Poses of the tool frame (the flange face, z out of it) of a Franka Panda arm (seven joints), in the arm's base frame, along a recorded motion.
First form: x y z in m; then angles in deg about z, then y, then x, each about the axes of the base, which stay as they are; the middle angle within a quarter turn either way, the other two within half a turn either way.
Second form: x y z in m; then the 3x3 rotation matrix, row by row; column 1 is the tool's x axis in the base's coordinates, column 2 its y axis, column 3 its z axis. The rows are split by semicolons. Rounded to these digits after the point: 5 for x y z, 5 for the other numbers.
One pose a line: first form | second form
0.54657 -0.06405 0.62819 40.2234 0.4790 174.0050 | 0.54657 -0.06405 0.62819; 0.76351 -0.64575 0.00836; -0.64157 -0.75992 -0.10444; 0.07379 0.07438 -0.99450
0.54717 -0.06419 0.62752 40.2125 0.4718 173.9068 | 0.54717 -0.06419 0.62752; 0.76363 -0.64560 0.00823; -0.64131 -0.75991 -0.10614; 0.07478 0.07577 -0.99432
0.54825 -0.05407 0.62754 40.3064 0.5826 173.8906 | 0.54825 -0.05407 0.62754; 0.76256 -0.64684 0.01017; -0.64238 -0.75896 -0.10642; 0.07656 0.07462 -0.99427
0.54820 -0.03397 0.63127 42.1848 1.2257 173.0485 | 0.54820 -0.03397 0.63127; 0.74081 -0.67137 0.02139; -0.66467 -0.73727 -0.12100; 0.09701 0.07542 -0.99242
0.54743 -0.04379 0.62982 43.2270 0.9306 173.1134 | 0.54743 -0.04379 0.62982; 0.72855 -0.68480 0.01624; -0.67853 -0.72472 -0.11989; 0.09387 0.07632 -0.99265
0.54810 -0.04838 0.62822 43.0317 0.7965 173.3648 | 0.54810 -0.04838 0.62822; 0.73091 -0.68234 0.01390; -0.67666 -0.72718 -0.11554; 0.08894 0.07504 -0.99321
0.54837 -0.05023 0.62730 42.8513 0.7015 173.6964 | 0.54837 -0.05023 0.62730; 0.73307 -0.68005 0.01224; -0.67500 -0.72960 -0.10979; 0.08359 0.07222 -0.99388
